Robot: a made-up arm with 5 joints. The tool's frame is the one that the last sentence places.
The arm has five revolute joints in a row. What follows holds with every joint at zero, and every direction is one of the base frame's.
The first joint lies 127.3 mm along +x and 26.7 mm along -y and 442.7 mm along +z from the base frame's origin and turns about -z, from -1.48 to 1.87 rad.
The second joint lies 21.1 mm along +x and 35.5 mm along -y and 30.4 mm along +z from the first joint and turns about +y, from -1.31 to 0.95 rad.
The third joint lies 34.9 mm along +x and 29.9 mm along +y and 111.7 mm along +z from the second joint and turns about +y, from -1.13 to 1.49 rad.
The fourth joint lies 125 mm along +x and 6 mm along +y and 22.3 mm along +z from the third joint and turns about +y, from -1.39 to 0.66 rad.
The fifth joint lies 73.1 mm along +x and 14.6 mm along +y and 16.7 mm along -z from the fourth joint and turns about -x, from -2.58 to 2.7 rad.
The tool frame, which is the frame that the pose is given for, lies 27.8 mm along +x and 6 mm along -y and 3.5 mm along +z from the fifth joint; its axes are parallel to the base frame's.
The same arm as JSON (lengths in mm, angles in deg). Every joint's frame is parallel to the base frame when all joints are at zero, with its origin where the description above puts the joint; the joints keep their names.
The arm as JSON. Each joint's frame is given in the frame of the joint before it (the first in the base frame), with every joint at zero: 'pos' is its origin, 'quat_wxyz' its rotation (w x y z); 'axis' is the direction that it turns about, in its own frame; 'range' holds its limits. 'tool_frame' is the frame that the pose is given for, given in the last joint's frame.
{
  "length_unit": "mm",
  "angle_unit": "deg",
  "joints": [
    {
      "joint": "joint 1",
      "pos": [
        127.3,
        -26.7,
        442.7
      ],
      "quat_wxyz": [
        1.0,
        0.0,
        0.0,
        0.0
      ],
      "axis": "-z",
      "range": [
        -84.8,
        107.14
      ]
    },
    {
      "joint": "joint 2",
      "pos": [
        21.1,
        -35.5,
        30.4
      ],
      "quat_wxyz": [
        1.0,
        0.0,
        0.0,
        0.0
      ],
      "axis": "+y",
      "range": [
        -75.06,
        54.43
      ]
    },
    {
      "joint": "joint 3",
      "pos": [
        34.9,
        29.9,
        111.7
      ],
      "quat_wxyz": [
        1.0,
        0.0,
        0.0,
        0.0
      ],
      "axis": "+y",
      "range": [
        -64.74,
        85.37
      ]
    },
    {
      "joint": "joint 4",
      "pos": [
        125.0,
        6.0,
        22.3
      ],
      "quat_wxyz": [
        1.0,
        0.0,
        0.0,
        0.0
      ],
      "axis": "+y",
      "range": [
        -79.64,
        37.82
      ]
    },
    {
      "joint": "joint 5",
      "pos": [
        73.1,
        14.6,
        -16.7
      ],
      "quat_wxyz": [
        1.0,
        0.0,
        0.0,
        0.0
      ],
      "axis": "-x",
      "range": [
        -147.82,
        154.7
      ]
    }
  ],
  "tool_frame": {
    "pos": [
      27.8,
      -6.0,
      3.5
    ],
    "quat_wxyz": [
      1.0,
      0.0,
      0.0,
      0.0
    ]
  }
}

